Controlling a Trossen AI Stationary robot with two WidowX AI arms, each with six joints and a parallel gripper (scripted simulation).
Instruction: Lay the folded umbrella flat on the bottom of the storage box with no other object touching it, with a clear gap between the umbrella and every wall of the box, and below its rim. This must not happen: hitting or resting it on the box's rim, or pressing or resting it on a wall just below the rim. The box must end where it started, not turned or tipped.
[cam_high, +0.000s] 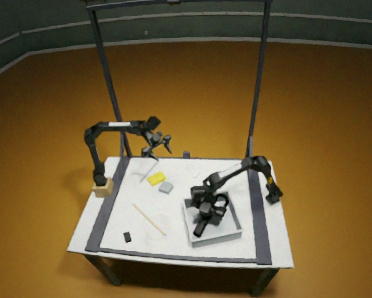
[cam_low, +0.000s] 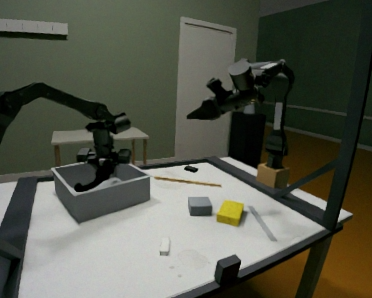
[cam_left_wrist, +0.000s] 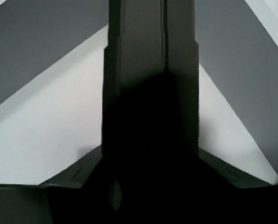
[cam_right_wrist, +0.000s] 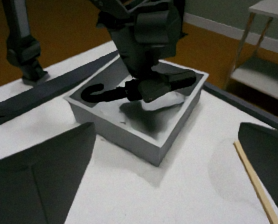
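Right now the grey storage box is 10 mm behind my left hand, 20 mm to the left of it and 60 mm below it. Round my left hand: black folded umbrella 10 mm behind, 30 mm to the left, 20 mm below; grey block 230 mm behind, 270 mm to the right, 90 mm below; long wooden stick 10 mm behind, 340 mm to the right, 110 mm below.
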